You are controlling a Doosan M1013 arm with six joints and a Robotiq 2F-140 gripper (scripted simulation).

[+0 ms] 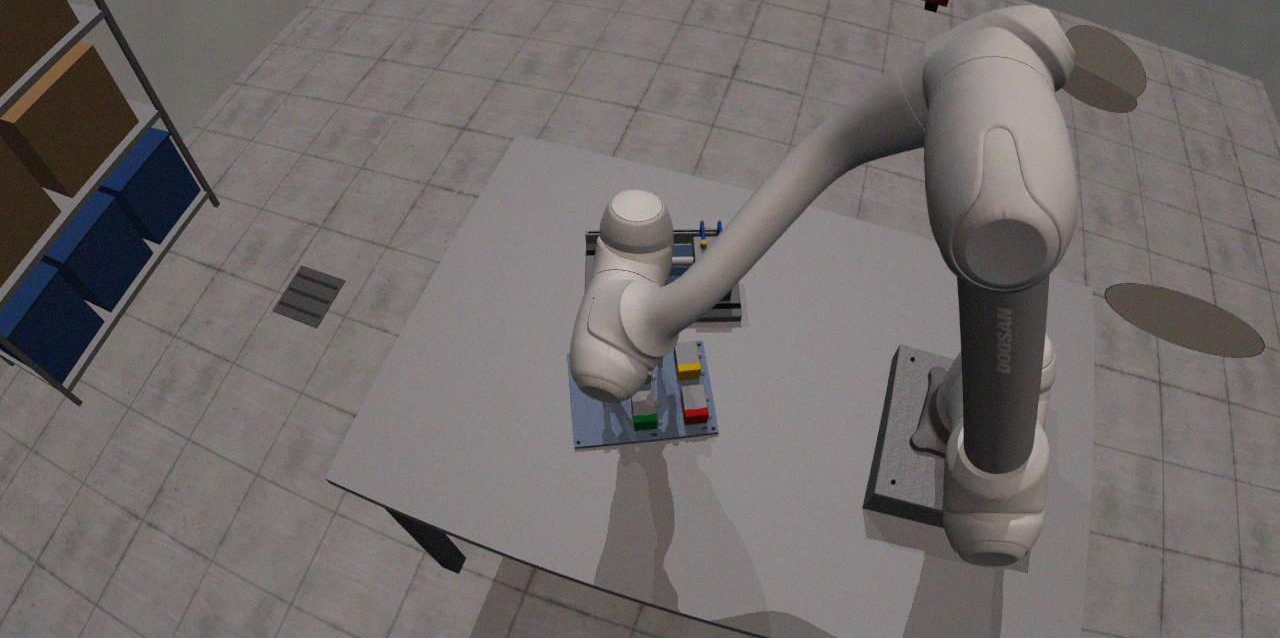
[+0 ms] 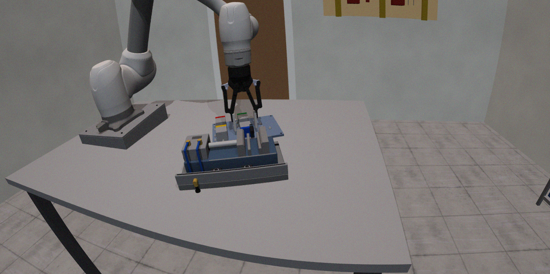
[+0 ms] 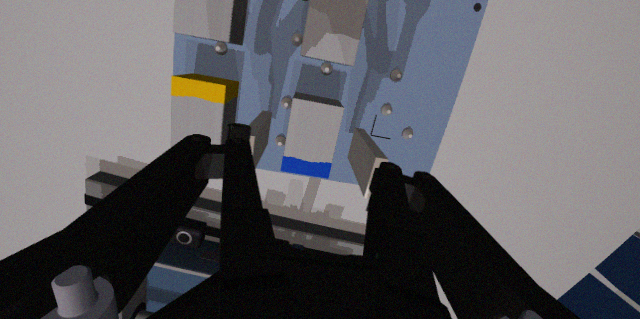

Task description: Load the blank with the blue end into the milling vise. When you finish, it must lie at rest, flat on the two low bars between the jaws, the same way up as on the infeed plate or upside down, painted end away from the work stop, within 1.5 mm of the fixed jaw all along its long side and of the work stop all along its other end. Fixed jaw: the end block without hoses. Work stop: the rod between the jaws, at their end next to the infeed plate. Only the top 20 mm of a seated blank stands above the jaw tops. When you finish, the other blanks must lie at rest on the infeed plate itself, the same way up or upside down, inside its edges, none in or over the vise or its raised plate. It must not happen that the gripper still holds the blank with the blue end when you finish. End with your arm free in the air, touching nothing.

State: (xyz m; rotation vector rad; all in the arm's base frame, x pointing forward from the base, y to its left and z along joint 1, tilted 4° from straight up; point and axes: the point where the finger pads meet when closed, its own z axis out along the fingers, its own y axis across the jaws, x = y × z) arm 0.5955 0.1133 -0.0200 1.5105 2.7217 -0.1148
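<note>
The blue-ended blank is 3 cm below my hand. Also, from my hand: light-blue infeed plate: 6 cm below, 4 cm to the left, 2 cm behind; then green-ended blank: 8 cm to the left, 5 cm behind, 3 cm below; then yellow-ended blank: 8 cm behind, 5 cm to the right, 3 cm below.
</note>
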